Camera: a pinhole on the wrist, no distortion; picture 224 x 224 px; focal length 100.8 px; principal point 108.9 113.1 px. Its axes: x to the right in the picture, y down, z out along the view. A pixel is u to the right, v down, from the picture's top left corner.
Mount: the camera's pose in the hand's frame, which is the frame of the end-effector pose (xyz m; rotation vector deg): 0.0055 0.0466 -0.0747 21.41 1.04 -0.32
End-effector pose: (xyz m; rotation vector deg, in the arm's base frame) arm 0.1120 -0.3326 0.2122 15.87 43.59 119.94
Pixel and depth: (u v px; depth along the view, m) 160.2 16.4 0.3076
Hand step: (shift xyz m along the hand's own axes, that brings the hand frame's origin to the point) 0.1646 -0.3407 0.1010
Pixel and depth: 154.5 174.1 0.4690
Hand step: 0.2280 0.1392 0.4615
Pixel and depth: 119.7 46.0 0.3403
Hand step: 0.0456 -0.2886 0.1587
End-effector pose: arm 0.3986 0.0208 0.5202 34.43 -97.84 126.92
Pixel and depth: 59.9 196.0 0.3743
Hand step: -0.1675 0.1969 0.3895
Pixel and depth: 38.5 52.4 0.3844
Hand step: -0.2585 -0.3087 0.2037
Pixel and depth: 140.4 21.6 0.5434
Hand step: 0.1800 -0.6114 0.2479
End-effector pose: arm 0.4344 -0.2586 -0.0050 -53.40 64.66 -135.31
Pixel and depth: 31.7 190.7 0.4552
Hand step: -0.3324 0.2074 0.4835
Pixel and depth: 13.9 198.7 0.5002
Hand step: -0.4537 0.2604 0.5548
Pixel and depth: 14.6 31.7 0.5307
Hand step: -0.4858 -0.5451 0.2722
